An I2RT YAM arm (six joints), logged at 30 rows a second.
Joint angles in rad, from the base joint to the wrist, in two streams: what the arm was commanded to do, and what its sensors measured. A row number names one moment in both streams.
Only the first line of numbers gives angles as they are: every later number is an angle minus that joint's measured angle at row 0.
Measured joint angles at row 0:
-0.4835 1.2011 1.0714 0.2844 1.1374 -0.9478
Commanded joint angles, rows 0 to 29:
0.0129 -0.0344 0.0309 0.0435 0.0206 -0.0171
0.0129 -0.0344 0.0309 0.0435 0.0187 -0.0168
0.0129 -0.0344 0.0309 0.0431 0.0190 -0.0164
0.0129 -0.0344 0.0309 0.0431 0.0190 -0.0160
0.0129 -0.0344 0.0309 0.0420 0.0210 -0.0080
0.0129 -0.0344 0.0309 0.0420 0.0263 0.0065
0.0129 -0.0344 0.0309 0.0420 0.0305 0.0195
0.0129 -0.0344 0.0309 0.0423 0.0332 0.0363
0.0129 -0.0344 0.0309 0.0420 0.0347 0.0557
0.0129 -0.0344 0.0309 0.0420 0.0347 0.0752
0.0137 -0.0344 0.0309 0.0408 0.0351 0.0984
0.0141 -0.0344 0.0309 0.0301 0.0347 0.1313
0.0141 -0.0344 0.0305 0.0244 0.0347 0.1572
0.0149 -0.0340 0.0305 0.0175 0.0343 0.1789
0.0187 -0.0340 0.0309 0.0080 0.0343 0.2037
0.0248 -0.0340 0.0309 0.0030 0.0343 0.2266
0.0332 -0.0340 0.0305 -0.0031 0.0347 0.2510
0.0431 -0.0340 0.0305 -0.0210 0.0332 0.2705
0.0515 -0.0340 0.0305 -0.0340 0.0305 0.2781
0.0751 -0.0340 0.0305 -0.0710 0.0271 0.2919
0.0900 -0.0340 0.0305 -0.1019 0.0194 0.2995
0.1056 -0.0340 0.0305 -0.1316 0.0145 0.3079
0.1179 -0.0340 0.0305 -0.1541 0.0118 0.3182
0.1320 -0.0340 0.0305 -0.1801 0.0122 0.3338
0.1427 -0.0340 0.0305 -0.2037 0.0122 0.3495
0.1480 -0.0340 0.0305 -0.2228 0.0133 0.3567
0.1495 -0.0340 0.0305 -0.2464 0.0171 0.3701
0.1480 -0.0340 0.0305 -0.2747 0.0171 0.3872
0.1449 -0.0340 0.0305 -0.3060 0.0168 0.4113
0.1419 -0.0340 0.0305 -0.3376 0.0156 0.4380
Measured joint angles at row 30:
0.1472 -0.0119 0.0046 -0.2838 0.0103 0.3254
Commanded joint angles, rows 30 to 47:
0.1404 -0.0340 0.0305 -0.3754 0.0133 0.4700
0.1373 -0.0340 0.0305 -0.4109 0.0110 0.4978
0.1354 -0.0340 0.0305 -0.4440 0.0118 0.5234
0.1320 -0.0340 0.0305 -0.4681 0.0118 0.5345
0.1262 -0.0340 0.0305 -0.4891 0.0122 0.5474
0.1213 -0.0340 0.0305 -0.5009 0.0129 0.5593
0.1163 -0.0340 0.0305 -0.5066 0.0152 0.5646
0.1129 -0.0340 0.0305 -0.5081 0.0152 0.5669
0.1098 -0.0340 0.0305 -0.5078 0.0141 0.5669
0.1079 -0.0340 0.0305 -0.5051 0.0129 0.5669
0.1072 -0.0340 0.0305 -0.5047 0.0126 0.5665
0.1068 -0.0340 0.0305 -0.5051 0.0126 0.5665
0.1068 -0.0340 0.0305 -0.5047 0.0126 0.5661
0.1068 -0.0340 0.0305 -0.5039 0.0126 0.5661
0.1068 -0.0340 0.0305 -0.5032 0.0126 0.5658
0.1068 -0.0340 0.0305 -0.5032 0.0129 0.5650
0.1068 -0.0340 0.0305 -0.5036 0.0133 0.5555
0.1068 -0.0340 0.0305 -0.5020 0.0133 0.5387
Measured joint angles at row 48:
0.1098 -0.0119 0.0061 -0.5093 0.0065 0.5368
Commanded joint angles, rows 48 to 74:
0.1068 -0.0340 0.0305 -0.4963 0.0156 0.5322
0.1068 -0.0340 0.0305 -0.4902 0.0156 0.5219
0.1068 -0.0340 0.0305 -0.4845 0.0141 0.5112
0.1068 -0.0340 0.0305 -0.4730 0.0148 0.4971
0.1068 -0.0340 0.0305 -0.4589 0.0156 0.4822
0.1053 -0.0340 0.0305 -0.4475 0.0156 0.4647
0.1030 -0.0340 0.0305 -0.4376 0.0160 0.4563
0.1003 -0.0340 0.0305 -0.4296 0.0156 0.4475
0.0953 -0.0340 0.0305 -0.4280 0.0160 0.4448
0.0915 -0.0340 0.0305 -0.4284 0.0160 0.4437
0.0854 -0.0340 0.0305 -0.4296 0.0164 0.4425
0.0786 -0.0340 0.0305 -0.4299 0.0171 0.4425
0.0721 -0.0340 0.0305 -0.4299 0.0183 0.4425
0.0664 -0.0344 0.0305 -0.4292 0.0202 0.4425
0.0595 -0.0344 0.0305 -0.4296 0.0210 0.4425
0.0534 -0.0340 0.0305 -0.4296 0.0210 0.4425
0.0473 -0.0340 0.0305 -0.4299 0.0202 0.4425
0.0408 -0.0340 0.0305 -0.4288 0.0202 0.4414
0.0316 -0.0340 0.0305 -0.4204 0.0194 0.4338
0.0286 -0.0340 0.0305 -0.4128 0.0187 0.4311
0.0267 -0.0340 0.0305 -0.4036 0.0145 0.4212
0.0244 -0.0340 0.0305 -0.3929 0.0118 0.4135
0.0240 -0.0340 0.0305 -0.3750 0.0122 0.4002
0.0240 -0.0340 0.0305 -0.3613 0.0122 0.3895
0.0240 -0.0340 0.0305 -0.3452 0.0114 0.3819
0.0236 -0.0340 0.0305 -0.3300 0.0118 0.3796
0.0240 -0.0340 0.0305 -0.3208 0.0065 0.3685
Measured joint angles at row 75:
0.0313 -0.0119 0.0061 -0.3582 0.0034 0.4143
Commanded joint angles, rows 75 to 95:
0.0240 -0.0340 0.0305 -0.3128 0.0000 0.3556
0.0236 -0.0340 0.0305 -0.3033 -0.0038 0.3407
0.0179 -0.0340 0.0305 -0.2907 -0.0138 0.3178
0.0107 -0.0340 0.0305 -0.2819 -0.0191 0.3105
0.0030 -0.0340 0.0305 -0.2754 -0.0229 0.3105
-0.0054 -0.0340 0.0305 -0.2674 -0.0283 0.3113
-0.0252 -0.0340 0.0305 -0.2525 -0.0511 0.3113
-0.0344 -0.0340 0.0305 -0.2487 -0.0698 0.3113
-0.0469 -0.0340 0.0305 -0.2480 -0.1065 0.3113
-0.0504 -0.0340 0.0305 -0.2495 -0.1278 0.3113
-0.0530 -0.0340 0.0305 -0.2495 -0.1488 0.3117
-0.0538 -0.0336 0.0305 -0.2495 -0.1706 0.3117
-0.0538 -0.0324 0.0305 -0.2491 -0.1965 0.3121
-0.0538 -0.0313 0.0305 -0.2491 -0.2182 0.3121
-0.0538 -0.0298 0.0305 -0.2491 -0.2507 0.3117
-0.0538 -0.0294 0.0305 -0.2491 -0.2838 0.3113
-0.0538 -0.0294 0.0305 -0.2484 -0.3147 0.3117
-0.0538 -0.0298 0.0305 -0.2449 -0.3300 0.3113
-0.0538 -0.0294 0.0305 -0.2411 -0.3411 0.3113
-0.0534 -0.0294 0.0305 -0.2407 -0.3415 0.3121
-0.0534 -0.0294 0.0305 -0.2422 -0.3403 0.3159
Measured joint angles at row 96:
-0.0473 -0.0134 0.0061 -0.2594 -0.2579 0.3174
